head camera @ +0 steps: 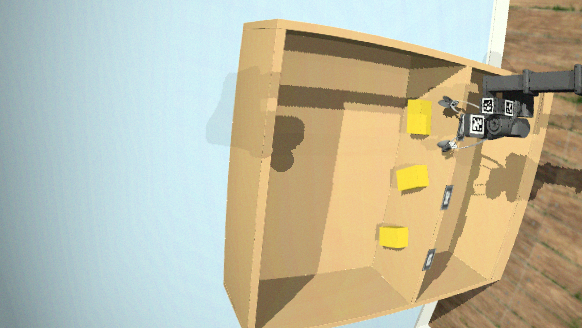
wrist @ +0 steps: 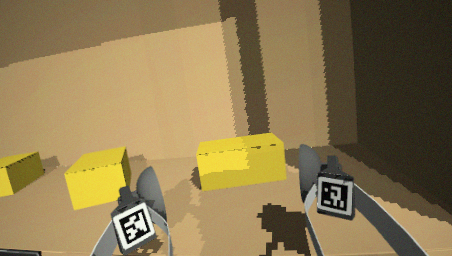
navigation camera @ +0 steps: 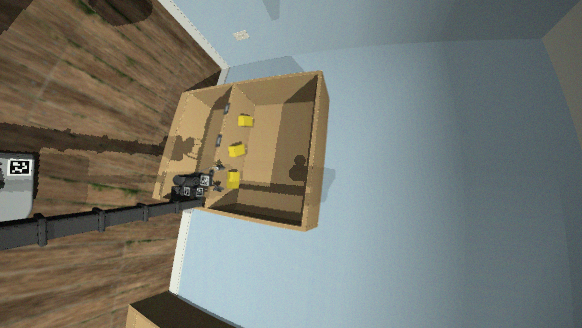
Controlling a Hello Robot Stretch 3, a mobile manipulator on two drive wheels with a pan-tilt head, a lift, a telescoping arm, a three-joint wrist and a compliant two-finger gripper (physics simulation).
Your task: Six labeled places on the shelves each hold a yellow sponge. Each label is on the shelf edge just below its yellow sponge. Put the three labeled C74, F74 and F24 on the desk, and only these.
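Frame: origin at the robot's base, x back, y right, z up, level; centimetres.
Where they show: gripper, between the fingertips: (head camera: 440,123) (navigation camera: 223,178).
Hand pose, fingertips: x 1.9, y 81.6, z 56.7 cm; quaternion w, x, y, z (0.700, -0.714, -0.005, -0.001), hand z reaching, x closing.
Observation:
After its pixels a point has its place.
My gripper (head camera: 446,124) @[x 1.9, y 81.6, z 56.7 cm] (navigation camera: 218,177) @[x 1.9, y 81.6, z 56.7 cm] (wrist: 229,175) @[x 1.9, y 81.6, z 56.7 cm] is open and empty, at the front of the shelf holding the sponges. One yellow sponge (head camera: 419,117) @[x 3.5, y 91.4, z 56.2 cm] (navigation camera: 233,179) @[x 3.1, y 91.5, z 56.2 cm] (wrist: 242,170) lies just beyond the fingertips, between them in the wrist view. A second sponge (head camera: 412,177) @[x -14.2, y 93.2, z 56.2 cm] (navigation camera: 237,149) @[x -15.0, y 93.5, z 56.2 cm] (wrist: 97,185), slightly turned, lies beside it, left of the left finger in the wrist view. A third sponge (head camera: 393,237) @[x -34.3, y 99.9, z 56.1 cm] (navigation camera: 245,120) @[x -34.5, y 99.4, z 56.2 cm] (wrist: 15,175) lies farther along. Two dark labels (head camera: 446,197) @[x -18.8, y 83.2, z 50.4 cm] (head camera: 429,259) @[x -39.0, y 87.5, z 50.1 cm] show on the shelf edge, too small to read. The label at the nearest sponge is hidden. No desk can be made out.
The wooden shelf unit (head camera: 245,175) @[x -12.9, y 93.0, z 106.1 cm] (navigation camera: 322,125) @[x -29.6, y 98.4, z 106.1 cm] stands against the blue wall; its divider and side wall are close to my wrist. My telescoping arm (head camera: 552,81) @[x 10.2, y 39.2, z 67.5 cm] (navigation camera: 122,214) @[x 9.6, y 27.3, z 67.7 cm] reaches in. Part of another wooden piece (navigation camera: 137,317) @[x 92.2, y 57.6, z 10.1 cm] shows at the bottom of the navigation view.

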